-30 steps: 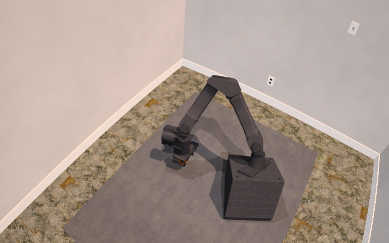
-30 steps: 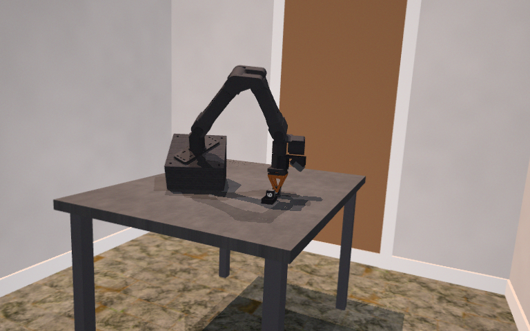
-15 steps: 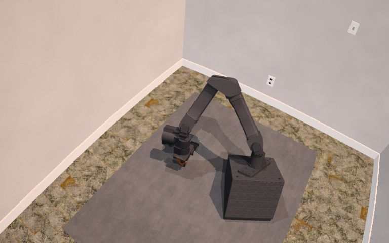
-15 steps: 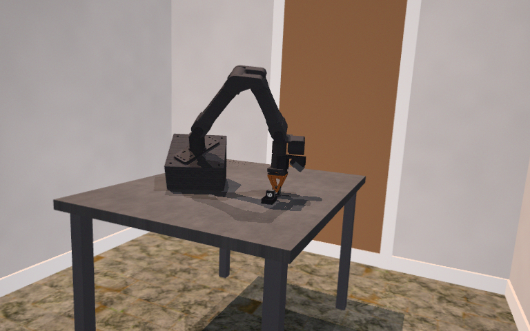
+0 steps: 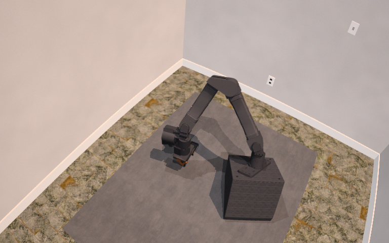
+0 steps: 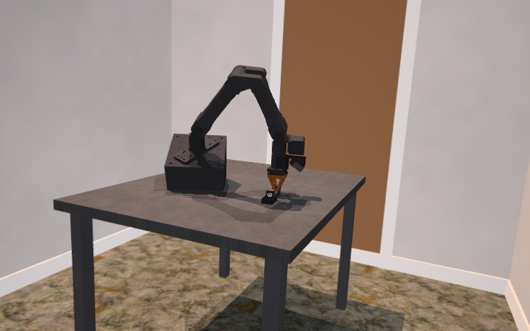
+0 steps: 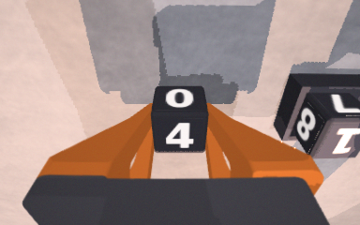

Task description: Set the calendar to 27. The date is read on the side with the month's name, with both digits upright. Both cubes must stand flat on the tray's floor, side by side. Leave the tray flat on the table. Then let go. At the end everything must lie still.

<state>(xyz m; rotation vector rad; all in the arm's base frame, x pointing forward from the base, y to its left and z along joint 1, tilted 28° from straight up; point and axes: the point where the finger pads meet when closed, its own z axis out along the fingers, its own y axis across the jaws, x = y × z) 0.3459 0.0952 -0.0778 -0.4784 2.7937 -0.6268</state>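
The black cube is right at my hand. Also, from my hand: black digit cube (90 mm to the right, 20 mm ahead); then black tray (100 mm to the right, 30 mm ahead, 10 mm below).
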